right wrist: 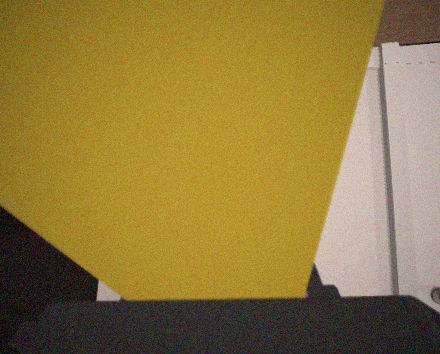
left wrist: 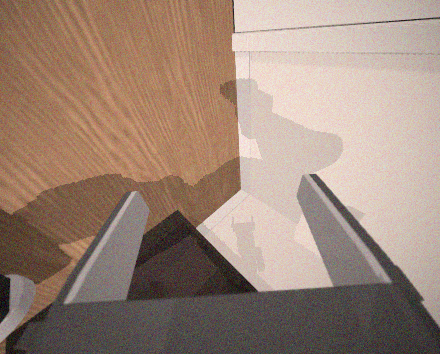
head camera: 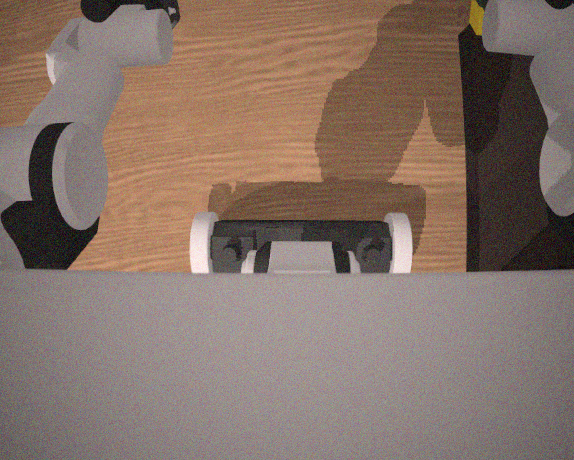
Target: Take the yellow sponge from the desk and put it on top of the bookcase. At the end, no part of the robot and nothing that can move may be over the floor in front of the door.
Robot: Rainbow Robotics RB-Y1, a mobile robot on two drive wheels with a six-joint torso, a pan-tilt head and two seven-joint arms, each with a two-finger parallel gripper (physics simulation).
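Frame: origin at the robot's base, x left, y up, z ahead, level; centimetres.
Seen in the pictures: left gripper, between the fingertips: point(left wrist: 219, 193).
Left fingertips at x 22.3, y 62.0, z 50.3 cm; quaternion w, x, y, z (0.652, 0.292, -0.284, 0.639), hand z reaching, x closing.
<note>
Pixels of each thing's top centre, then the offset from my left fingertips to it. "pt": a spot on its surface instead. Level surfaces: height alone.
- yellow sponge, a spot on its surface: point(right wrist: 200, 140) point(head camera: 486, 23) pt dx -52.3, dy +1.5, dz -7.5 cm
- wooden floor, height of its surface: dy -61.9 cm
- small round metal part, a spot on its surface: point(right wrist: 436, 294) pt dx +9.9, dy +29.7, dz +66.9 cm
The yellow sponge point(head camera: 476, 19) point(right wrist: 200, 140) fills much of the right wrist view, and a small part of it shows at the top right of the head view. My right gripper point(right wrist: 215, 190) is shut on it; the fingertips are hidden behind the sponge. My left gripper point(left wrist: 219, 193) is open and empty, above the floor and near a white wall. A dark piece of furniture point(head camera: 510, 150) point(left wrist: 185, 265) stands at the right in the head view, partly under my right arm; I cannot tell whether it is the bookcase. The desk cannot be made out.
The wooden floor point(head camera: 250, 115) point(left wrist: 125, 100) carries the robot's shadow. The white wall point(left wrist: 390, 125) has a ledge or trim line near the top of the left wrist view. White upright panels point(right wrist: 415, 175) show in the right wrist view, with a small round metal part point(right wrist: 436, 294) at the lower right.
</note>
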